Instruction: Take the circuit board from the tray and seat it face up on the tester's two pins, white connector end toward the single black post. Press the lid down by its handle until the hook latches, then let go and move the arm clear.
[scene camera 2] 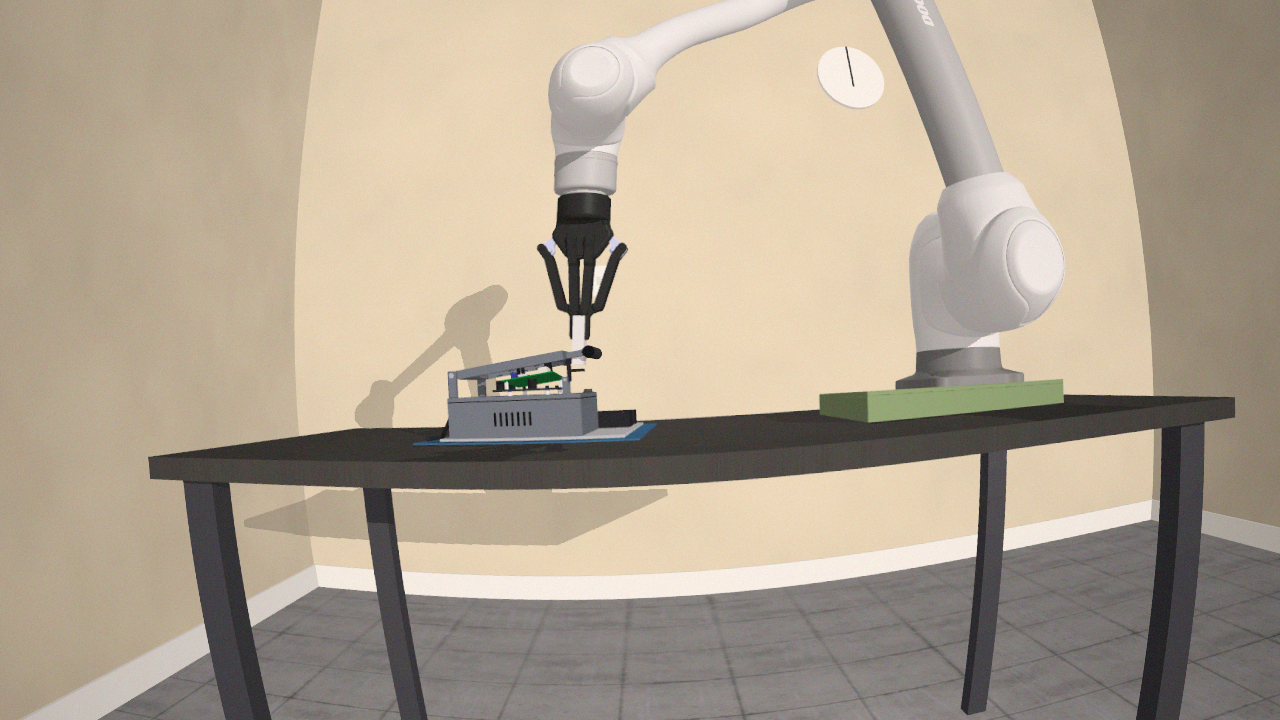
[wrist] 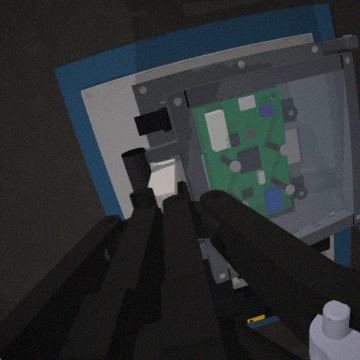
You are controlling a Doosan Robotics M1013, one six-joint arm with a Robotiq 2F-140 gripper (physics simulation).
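Note:
The green circuit board (scene camera 2: 534,379) (wrist: 225,175) lies face up under the clear lid in the grey tester (scene camera 2: 521,417). Its white connector (wrist: 216,131) is at the handle side. In the scene view the board looks slanted; its seating on the pins and the single post cannot be made out. The lid (scene camera 2: 510,364) (wrist: 181,120) slopes above the tester body, its handle end higher. My gripper (scene camera 2: 580,334) (wrist: 168,177) is shut and empty, its fingertips right by the black handle (scene camera 2: 591,352) (wrist: 135,167); contact cannot be told. A white block (wrist: 163,177) shows beside the handle.
The tester stands on a white plate (wrist: 105,122) over a blue mat (scene camera 2: 646,431) (wrist: 90,75). A low black box (scene camera 2: 617,417) is at its right in the scene view. The green arm base block (scene camera 2: 948,402) is farther right on the dark table (scene camera 2: 742,434).

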